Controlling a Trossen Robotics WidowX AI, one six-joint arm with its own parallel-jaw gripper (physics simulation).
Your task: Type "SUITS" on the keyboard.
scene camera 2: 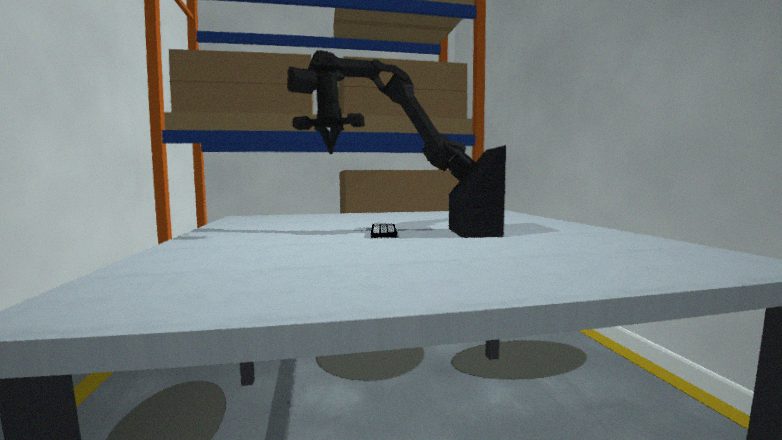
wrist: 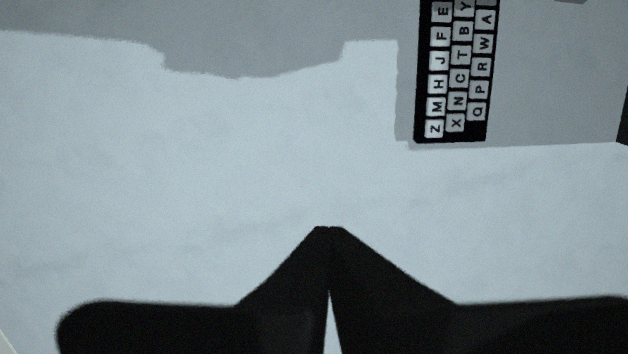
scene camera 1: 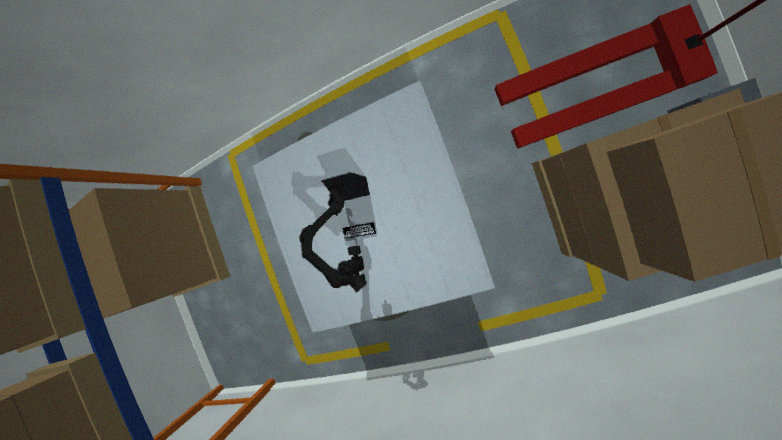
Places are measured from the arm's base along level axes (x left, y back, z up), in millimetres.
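Pixels of known places: gripper, fingertip midpoint: [scene camera 2: 330, 154] [wrist: 327, 239] [scene camera 1: 362, 259]; arm's base, link origin: [scene camera 2: 470, 172] [scene camera 1: 336, 189].
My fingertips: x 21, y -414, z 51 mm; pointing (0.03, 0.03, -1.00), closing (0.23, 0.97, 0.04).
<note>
Ahead of a thing's pixels: the offset from my fingertips to its top centre. Level surfaces: height alone.
A small black keyboard @(dz -209, dx -49, dy +154 mm) [scene camera 1: 359, 229] [scene camera 2: 383, 230] [wrist: 459, 78] with pale letter keys lies flat on the white table. In the wrist view it runs off the top edge at the upper right, its letters turned sideways. The T key @(dz -209, dx -24, dy +149 mm) [wrist: 461, 54] shows in its middle row, between B and C. The S, U and I keys do not show in the wrist view. My gripper [scene camera 2: 330, 151] [wrist: 327, 239] is shut with nothing between its fingers. It points down, high above the table and off to one side of the keyboard, apart from it.
The arm's black base [scene camera 1: 349, 186] [scene camera 2: 477, 199] stands on the table @(dz -226 mm) [scene camera 1: 432, 218] [scene camera 2: 349, 284], beyond the keyboard from the gripper. Shadows fall across the tabletop. A shelf rack [scene camera 2: 157, 164] with cardboard boxes, a red pallet jack [scene camera 1: 590, 62] and more boxes [scene camera 1: 705, 191] stand around the table.
</note>
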